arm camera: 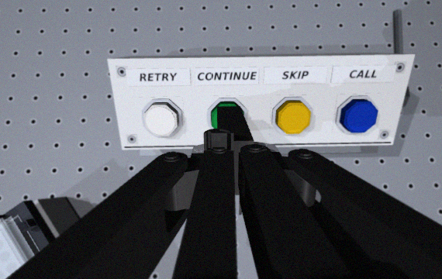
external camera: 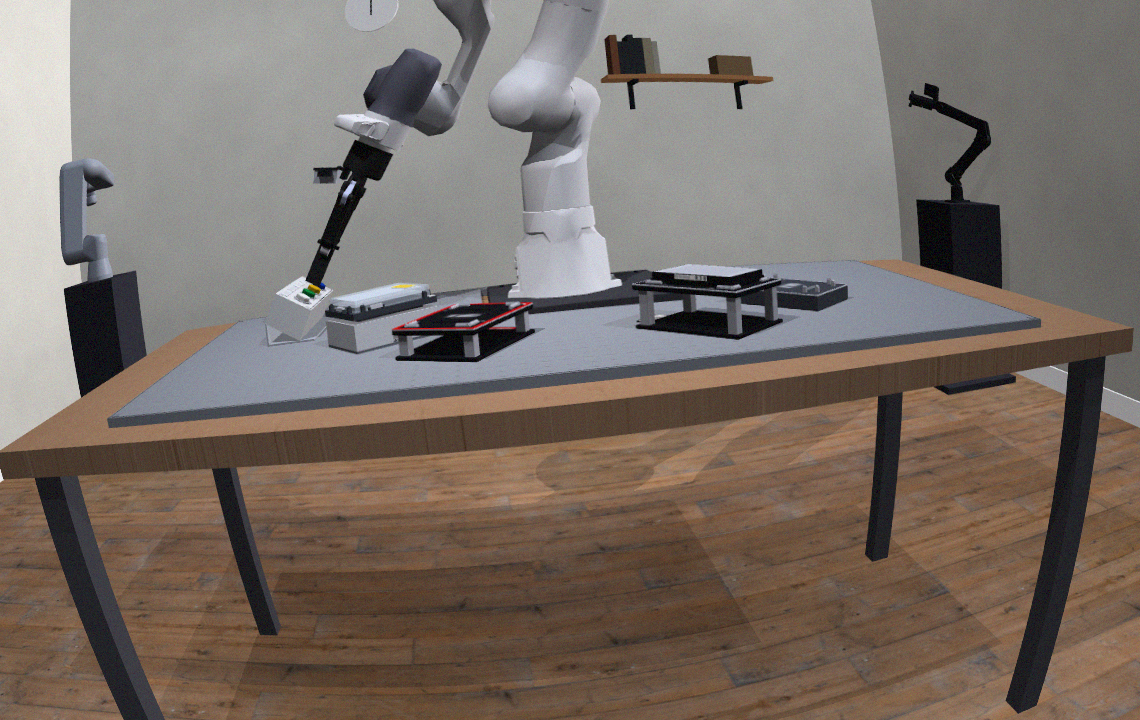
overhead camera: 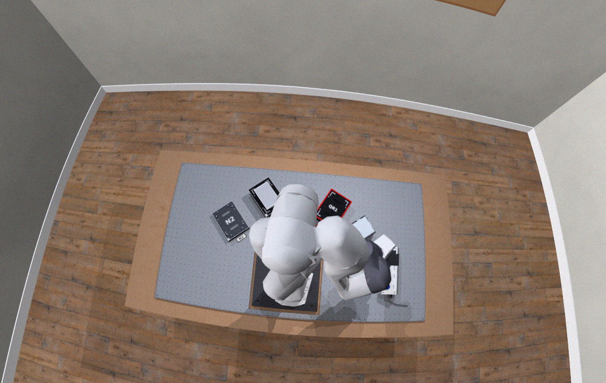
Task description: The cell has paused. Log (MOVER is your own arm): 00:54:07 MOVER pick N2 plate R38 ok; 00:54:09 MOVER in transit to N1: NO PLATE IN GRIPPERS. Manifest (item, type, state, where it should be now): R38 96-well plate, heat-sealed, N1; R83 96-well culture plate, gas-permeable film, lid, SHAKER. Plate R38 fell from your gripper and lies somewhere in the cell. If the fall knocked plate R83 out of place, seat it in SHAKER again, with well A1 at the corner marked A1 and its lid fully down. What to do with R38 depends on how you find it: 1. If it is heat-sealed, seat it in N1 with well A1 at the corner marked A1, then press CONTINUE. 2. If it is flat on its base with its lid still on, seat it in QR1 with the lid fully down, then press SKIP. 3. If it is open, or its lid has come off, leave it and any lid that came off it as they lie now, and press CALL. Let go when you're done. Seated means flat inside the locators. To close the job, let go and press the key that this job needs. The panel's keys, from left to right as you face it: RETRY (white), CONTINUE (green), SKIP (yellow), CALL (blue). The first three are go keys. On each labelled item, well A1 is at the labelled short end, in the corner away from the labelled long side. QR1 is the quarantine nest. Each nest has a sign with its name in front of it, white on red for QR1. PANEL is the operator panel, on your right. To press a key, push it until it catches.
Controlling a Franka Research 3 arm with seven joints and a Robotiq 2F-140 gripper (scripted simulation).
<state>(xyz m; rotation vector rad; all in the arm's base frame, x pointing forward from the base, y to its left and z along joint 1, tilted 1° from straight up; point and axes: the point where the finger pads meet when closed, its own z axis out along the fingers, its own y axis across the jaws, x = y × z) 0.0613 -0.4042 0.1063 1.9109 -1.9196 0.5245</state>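
My gripper is now 5 cm short of the retry key, 4 cm above it and 3 cm to the left of it. Round my hand: QR1 nest (26 cm ahead, 24 cm to the left, 7 cm below); then call key (10 cm behind, 4 cm below, 2 cm to the right); then skip key (5 cm behind, 4 cm below, 3 cm to the right).
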